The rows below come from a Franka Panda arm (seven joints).
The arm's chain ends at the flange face. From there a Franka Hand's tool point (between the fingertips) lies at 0.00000 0.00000 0.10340 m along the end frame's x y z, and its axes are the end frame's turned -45 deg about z.
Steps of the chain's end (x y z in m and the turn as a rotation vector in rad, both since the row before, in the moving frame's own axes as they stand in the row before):
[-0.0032 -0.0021 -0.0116 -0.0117 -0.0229 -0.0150]
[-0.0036 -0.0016 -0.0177 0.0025 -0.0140 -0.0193]
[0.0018 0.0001 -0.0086 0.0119 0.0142 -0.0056]
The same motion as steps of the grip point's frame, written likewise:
[-0.0033 -0.0045 -0.0116 0.0079 -0.0245 -0.0150]
[-0.0023 -0.0049 -0.0177 0.0117 -0.0081 -0.0193]
[0.0031 0.0015 -0.0086 -0.0016 0.0185 -0.0056]

